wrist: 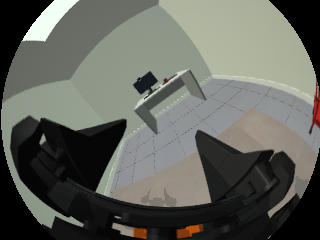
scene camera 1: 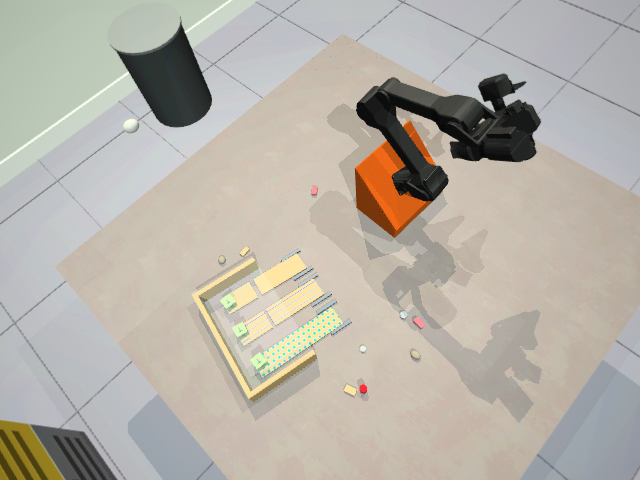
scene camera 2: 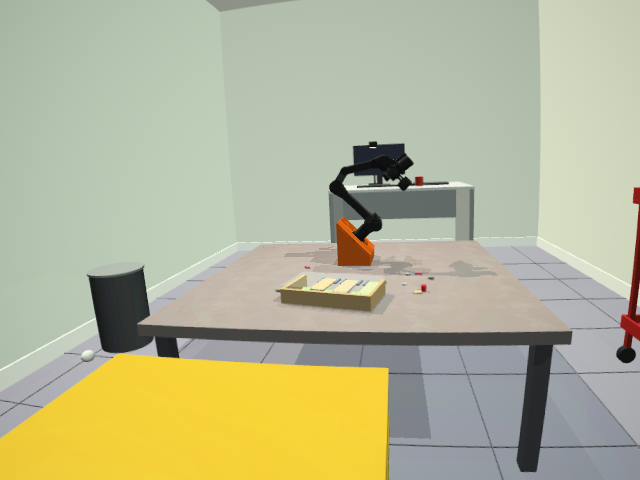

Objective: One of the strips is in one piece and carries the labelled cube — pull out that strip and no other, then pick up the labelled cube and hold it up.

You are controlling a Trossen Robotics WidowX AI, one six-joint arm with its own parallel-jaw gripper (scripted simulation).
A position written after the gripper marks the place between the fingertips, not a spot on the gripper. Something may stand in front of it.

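Gripper [scene camera 1: 531, 99] [wrist: 162, 128]: open and holding nothing, visible in the wrist view as well.
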